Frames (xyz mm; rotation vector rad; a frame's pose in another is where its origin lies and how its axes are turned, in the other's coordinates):
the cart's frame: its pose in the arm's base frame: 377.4 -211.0 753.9 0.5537 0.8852 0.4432
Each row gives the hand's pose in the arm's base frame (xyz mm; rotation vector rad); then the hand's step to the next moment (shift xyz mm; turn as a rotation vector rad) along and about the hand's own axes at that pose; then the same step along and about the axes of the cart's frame.
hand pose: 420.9 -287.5 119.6 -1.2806 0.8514 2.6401
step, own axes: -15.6 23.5 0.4 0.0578 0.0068 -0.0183
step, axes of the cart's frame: -21.7 0.2 18.0 0.0005 -0.0457 -0.0404
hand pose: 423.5 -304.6 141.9 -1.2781 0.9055 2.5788
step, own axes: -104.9 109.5 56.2 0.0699 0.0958 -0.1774
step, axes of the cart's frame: -123.3 65.4 81.6 -0.0297 -0.2078 0.0383
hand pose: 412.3 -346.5 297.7 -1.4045 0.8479 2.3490
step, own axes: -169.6 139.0 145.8 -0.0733 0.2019 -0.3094
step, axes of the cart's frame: -204.4 156.7 54.9 -0.1254 -0.2727 0.2275
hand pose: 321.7 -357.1 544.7 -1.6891 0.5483 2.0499
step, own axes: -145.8 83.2 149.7 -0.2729 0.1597 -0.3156
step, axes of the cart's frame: -182.4 128.3 -29.5 -0.1965 -0.1483 0.3728
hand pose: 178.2 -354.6 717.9 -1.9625 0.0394 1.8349
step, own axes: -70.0 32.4 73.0 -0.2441 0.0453 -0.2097
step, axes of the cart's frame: -95.9 27.8 -36.2 -0.1491 -0.0231 0.2878
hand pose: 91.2 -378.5 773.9 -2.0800 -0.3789 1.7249
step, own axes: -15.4 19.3 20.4 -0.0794 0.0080 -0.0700
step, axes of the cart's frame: -26.3 -12.5 -13.4 -0.0461 -0.0013 0.0956
